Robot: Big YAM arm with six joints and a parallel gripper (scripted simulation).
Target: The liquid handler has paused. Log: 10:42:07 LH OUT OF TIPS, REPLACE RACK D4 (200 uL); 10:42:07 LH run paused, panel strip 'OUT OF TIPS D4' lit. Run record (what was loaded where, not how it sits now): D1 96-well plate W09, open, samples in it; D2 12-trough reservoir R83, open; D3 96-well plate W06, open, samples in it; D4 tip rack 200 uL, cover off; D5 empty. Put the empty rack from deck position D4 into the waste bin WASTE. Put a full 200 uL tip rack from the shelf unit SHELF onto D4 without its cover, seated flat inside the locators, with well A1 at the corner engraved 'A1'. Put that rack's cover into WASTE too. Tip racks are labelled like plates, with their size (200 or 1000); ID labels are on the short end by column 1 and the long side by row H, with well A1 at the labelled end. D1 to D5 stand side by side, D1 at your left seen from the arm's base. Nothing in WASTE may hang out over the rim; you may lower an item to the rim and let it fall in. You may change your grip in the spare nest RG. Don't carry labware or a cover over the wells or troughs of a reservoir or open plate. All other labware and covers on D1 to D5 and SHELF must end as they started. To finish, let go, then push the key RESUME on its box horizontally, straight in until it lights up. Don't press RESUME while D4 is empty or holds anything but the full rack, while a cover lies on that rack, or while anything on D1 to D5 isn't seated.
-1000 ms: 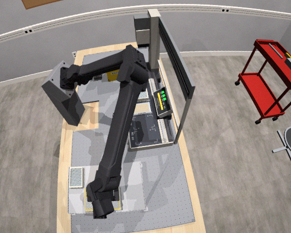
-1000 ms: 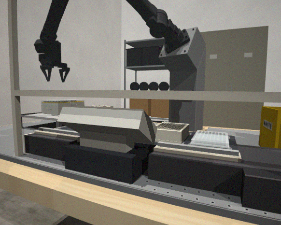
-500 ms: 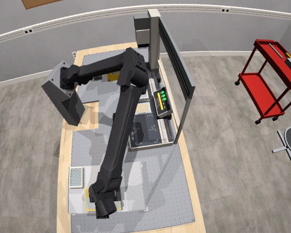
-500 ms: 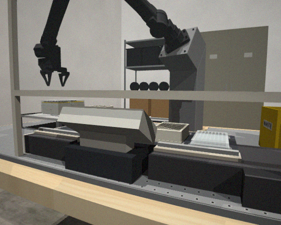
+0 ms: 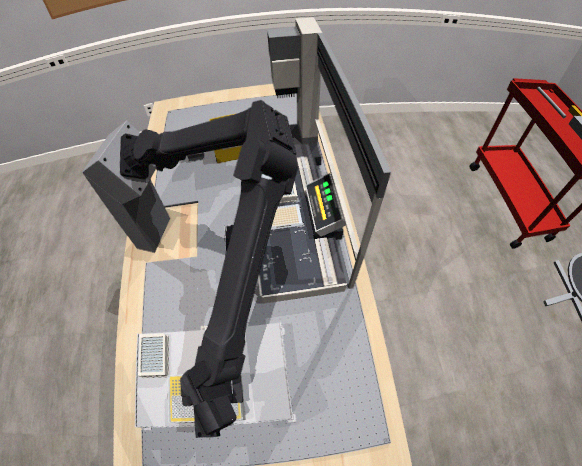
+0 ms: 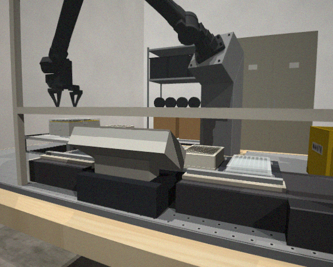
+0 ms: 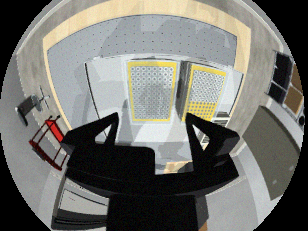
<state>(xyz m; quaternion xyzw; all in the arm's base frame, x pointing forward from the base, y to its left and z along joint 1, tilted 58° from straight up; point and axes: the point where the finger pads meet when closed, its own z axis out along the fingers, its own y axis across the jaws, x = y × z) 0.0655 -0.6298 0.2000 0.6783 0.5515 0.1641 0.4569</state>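
My gripper is now 7 cm above the clear cover. Round my hand: black spare nest: 44 cm to the left, 32 cm ahead, 19 cm below; shelf unit: 13 cm below, 8 cm to the left, 1 cm behind; frame post: 52 cm ahead, 7 cm to the left, 5 cm above.
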